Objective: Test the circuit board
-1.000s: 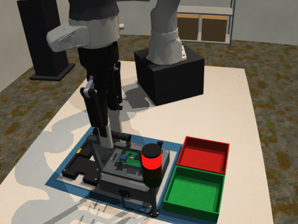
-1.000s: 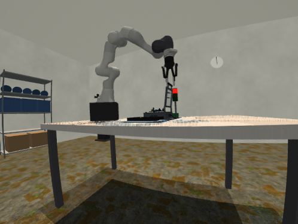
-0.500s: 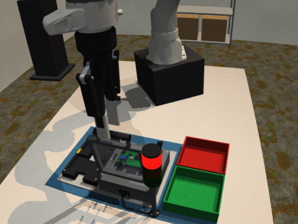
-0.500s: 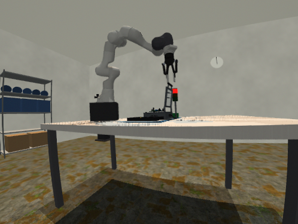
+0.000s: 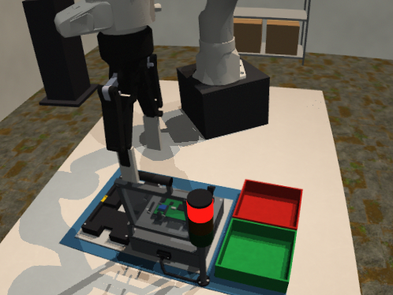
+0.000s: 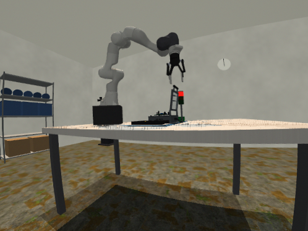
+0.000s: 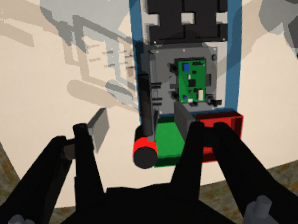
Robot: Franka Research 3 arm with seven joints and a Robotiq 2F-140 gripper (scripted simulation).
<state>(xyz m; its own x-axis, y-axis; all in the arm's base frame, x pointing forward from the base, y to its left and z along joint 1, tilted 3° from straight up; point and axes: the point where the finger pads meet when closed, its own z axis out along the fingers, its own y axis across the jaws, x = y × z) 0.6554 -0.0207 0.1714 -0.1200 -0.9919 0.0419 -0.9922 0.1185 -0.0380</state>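
My gripper is now 13 cm past the green circuit board, 2 cm to the right of it and 26 cm above it. From my hand the other things lie so: green bin: 6 cm behind, 21 cm to the left, 32 cm below; then tester plate: 13 cm behind, 2 cm to the left, 26 cm below; then clear lid: 2 cm behind, 15 cm below.
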